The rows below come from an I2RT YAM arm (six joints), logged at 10 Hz.
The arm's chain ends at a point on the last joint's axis. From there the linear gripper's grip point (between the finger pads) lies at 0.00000 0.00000 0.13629 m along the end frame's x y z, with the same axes.
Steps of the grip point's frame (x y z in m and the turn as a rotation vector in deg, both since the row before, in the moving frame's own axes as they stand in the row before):
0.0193 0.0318 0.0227 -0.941 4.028 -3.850
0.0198 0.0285 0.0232 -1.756 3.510 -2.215
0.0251 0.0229 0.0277 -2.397 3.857 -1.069
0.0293 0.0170 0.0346 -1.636 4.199 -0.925
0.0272 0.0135 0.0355 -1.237 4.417 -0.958
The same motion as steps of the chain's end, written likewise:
0.0097 0.0299 0.0231 -0.941 4.028 -3.850
0.0114 0.0245 0.0235 -1.756 3.510 -2.215
0.0159 0.0173 0.0281 -2.397 3.857 -1.069
0.0193 0.0132 0.0350 -1.636 4.199 -0.925
0.0167 0.0106 0.0359 -1.237 4.417 -0.958

